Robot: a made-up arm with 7 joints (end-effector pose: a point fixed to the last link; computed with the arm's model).
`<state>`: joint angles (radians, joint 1 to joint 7).
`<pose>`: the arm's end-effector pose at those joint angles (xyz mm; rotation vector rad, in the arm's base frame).
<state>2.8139 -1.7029 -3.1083 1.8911 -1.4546 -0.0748 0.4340</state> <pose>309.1 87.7 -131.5 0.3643 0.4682 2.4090</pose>
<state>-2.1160 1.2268 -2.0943 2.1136 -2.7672 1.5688 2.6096</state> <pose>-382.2 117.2 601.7 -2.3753 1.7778 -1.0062</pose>
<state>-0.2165 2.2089 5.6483 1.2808 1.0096 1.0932 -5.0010</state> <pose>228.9 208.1 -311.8 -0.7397 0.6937 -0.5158</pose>
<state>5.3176 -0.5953 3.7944 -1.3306 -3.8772 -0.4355 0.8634</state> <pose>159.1 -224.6 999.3 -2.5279 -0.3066 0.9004</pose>
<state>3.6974 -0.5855 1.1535 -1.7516 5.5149 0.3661 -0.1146</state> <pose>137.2 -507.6 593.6 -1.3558 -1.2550 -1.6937</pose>
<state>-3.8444 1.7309 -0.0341 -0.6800 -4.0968 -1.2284 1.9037</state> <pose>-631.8 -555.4 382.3 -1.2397 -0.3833 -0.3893</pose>
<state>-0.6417 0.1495 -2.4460 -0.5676 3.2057 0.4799 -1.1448</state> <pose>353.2 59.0 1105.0 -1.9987 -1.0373 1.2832</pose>
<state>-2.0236 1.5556 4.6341 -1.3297 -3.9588 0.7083 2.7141</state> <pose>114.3 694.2 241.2 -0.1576 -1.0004 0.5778</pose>
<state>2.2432 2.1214 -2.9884 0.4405 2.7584 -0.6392 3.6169</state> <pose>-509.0 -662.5 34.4 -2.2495 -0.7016 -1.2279</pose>
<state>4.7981 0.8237 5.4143 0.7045 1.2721 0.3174 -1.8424</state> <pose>-106.6 748.5 716.5 0.1165 1.9106 -1.8963</pose>
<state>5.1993 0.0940 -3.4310 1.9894 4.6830 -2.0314 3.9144</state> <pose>-98.7 -245.8 710.4 1.9471 -0.1423 1.4202</pose>
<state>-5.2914 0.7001 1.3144 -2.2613 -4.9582 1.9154 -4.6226</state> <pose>234.0 41.0 635.7 0.2907 2.5755 -0.1267</pose>
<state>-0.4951 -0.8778 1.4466 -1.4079 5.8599 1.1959 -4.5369</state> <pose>-603.5 63.7 681.8 -0.5591 2.5241 -0.1849</pose>
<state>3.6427 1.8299 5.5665 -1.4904 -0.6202 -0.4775 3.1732</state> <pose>-352.8 545.0 455.1 2.2575 -0.2065 -0.6711</pose>
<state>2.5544 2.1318 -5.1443 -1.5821 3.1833 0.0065 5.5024</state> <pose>-238.5 -587.4 199.9 -1.3181 -1.5022 -0.6401</pose>
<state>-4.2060 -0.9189 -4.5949 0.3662 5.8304 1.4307 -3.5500</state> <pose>143.0 670.7 801.1 1.4912 1.1120 1.1336</pose>
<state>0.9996 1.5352 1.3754 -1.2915 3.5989 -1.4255 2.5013</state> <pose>607.3 -392.9 438.2 -1.3537 2.0889 1.5172</pose>
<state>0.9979 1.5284 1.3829 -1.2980 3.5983 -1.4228 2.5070</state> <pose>608.0 -388.3 440.4 -1.3640 2.1043 1.5172</pose>
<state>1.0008 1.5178 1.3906 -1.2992 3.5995 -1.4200 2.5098</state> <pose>606.9 -388.0 445.1 -1.3663 2.1237 1.5067</pose>
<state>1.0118 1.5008 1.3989 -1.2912 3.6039 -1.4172 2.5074</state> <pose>602.6 -395.0 453.8 -1.3542 2.1497 1.4780</pose>
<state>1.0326 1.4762 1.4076 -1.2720 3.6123 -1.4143 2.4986</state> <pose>593.8 -410.7 467.7 -1.3246 2.1826 1.4272</pose>
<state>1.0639 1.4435 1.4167 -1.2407 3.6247 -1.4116 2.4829</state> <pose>579.3 -435.1 487.4 -1.2761 2.2215 1.3526</pose>
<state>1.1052 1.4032 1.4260 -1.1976 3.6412 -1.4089 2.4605</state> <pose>557.6 -466.8 513.2 -1.2098 2.2646 1.2547</pose>
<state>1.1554 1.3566 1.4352 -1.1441 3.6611 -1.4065 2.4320</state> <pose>527.5 -503.4 544.5 -1.1281 2.3085 1.1362</pose>
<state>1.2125 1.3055 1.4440 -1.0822 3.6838 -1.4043 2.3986</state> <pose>488.6 -541.5 580.5 -1.0351 2.3505 1.0013</pose>
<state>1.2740 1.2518 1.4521 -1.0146 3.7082 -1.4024 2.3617</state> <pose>441.5 -577.5 619.7 -0.9353 2.3881 0.8554</pose>
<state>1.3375 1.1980 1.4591 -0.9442 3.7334 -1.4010 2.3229</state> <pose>388.2 -608.2 660.3 -0.8332 2.4194 0.7049</pose>
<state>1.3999 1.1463 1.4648 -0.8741 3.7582 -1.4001 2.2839</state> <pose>331.7 -631.4 700.2 -0.7339 2.4435 0.5566</pose>
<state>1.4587 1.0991 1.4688 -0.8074 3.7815 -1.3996 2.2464</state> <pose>275.8 -646.5 737.2 -0.6414 2.4601 0.4175</pose>
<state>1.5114 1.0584 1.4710 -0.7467 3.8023 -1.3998 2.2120</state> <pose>223.9 -654.6 769.4 -0.5592 2.4695 0.2935</pose>
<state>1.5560 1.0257 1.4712 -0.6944 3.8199 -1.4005 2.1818</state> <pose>178.9 -657.6 795.5 -0.4906 2.4727 0.1895</pose>
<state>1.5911 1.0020 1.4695 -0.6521 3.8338 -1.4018 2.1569</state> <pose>142.8 -657.8 814.7 -0.4371 2.4710 0.1085</pose>
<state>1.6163 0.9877 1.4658 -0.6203 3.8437 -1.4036 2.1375</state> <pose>116.1 -657.7 827.0 -0.3994 2.4651 0.0519</pose>
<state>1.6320 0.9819 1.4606 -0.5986 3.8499 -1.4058 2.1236</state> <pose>98.5 -658.5 832.9 -0.3762 2.4565 0.0179</pose>
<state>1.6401 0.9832 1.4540 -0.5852 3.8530 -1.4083 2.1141</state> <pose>88.2 -660.9 833.7 -0.3648 2.4456 0.0026</pose>
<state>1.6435 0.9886 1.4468 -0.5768 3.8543 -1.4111 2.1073</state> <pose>82.4 -664.2 831.5 -0.3603 2.4336 -0.0018</pose>
